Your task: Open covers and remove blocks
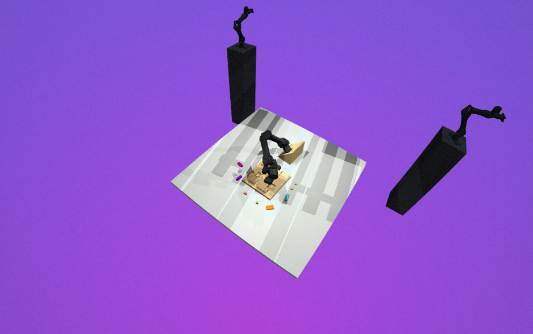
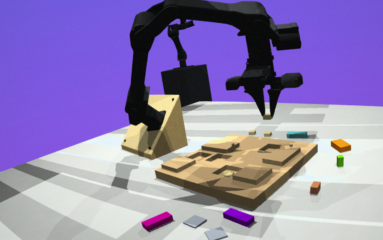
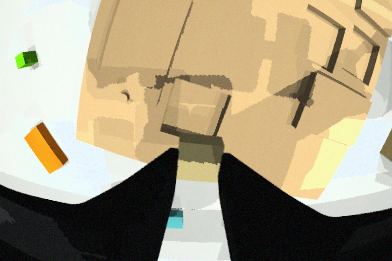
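Right now the tan puzzle board is 90 mm to the right of my gripper tip, 90 mm below it and 50 mm behind it. The rest, counted from my gripper tip: cyan piece 160 mm to the left, 100 mm below, 10 mm ahead; purple piece 270 mm to the right, 100 mm below, 80 mm ahead; orange block 170 mm ahead, 100 mm to the left, 100 mm below.
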